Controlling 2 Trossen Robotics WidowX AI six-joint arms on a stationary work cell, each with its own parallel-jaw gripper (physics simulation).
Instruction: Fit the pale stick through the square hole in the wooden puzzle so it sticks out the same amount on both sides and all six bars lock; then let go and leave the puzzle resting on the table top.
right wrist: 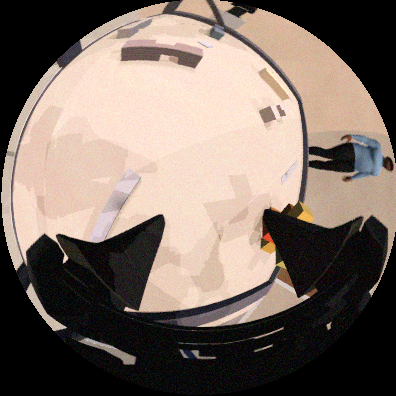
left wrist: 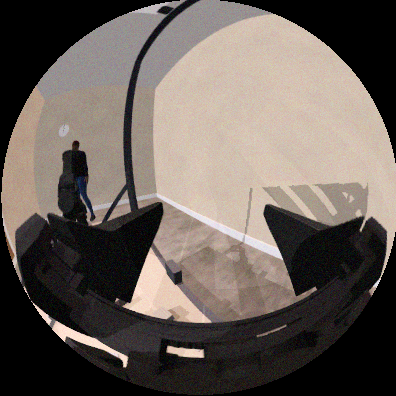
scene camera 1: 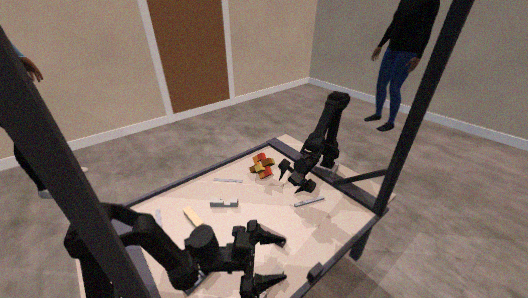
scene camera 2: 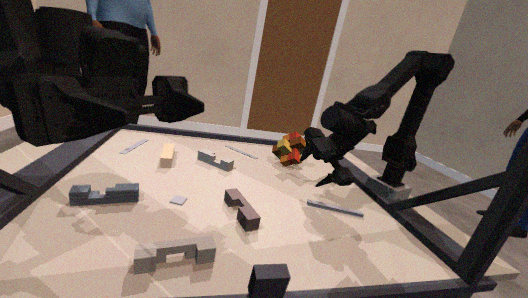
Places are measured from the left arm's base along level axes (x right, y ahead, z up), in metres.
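Pixels of known places: left gripper, fingertip midpoint: (left wrist: 215, 208) (scene camera 1: 285, 256) (scene camera 2: 171, 112); right gripper, fingertip midpoint: (right wrist: 214, 216) (scene camera 1: 286, 186) (scene camera 2: 308, 173); right arm's base at its link origin: (scene camera 1: 327, 164) (scene camera 2: 390, 181).
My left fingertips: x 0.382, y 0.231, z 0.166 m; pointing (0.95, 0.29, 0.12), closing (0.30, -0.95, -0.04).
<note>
Ahead of a thing's pixels: the offset from my left fingertips to its top centre. "pt": to the spot under its first point.
The wooden puzzle (scene camera 1: 262, 166) (scene camera 2: 290, 149) (right wrist: 301, 211), a cluster of red, orange and yellow bars, rests on the table near its far edge. In the right wrist view a finger hides part of it. Its square hole cannot be made out. The pale stick @(dx -0.438, dy +0.192, dz -0.233 m) (scene camera 1: 192, 216) (scene camera 2: 167, 155) (right wrist: 274, 84) lies flat on the table, apart from the puzzle. My right gripper (scene camera 1: 288, 186) (scene camera 2: 310, 172) (right wrist: 214, 216) is open and empty, low beside the puzzle. My left gripper (scene camera 1: 285, 259) (scene camera 2: 166, 113) (left wrist: 215, 208) is open and empty, raised above the near part of the table.
Grey notched bars @(dx -0.280, dy -0.005, dz -0.233 m) (scene camera 2: 104, 194) @(pt dx -0.055, dy -0.003, dz -0.237 m) (scene camera 2: 145, 259), a smaller one @(dx -0.358, dy +0.314, dz -0.233 m) (scene camera 1: 224, 203) (scene camera 2: 215, 161) and a brown one @(dx -0.105, dy +0.220, dz -0.233 m) (scene camera 2: 242, 209) (right wrist: 161, 54) lie about. A thin strip @(dx +0.006, dy +0.458, dz -0.254 m) (scene camera 1: 309, 202) (scene camera 2: 335, 208) (right wrist: 115, 205) lies near the right gripper. A dark block @(dx +0.081, dy +0.122, dz -0.207 m) (scene camera 1: 315, 271) (scene camera 2: 269, 281) (left wrist: 174, 272) sits on the table's edge.
</note>
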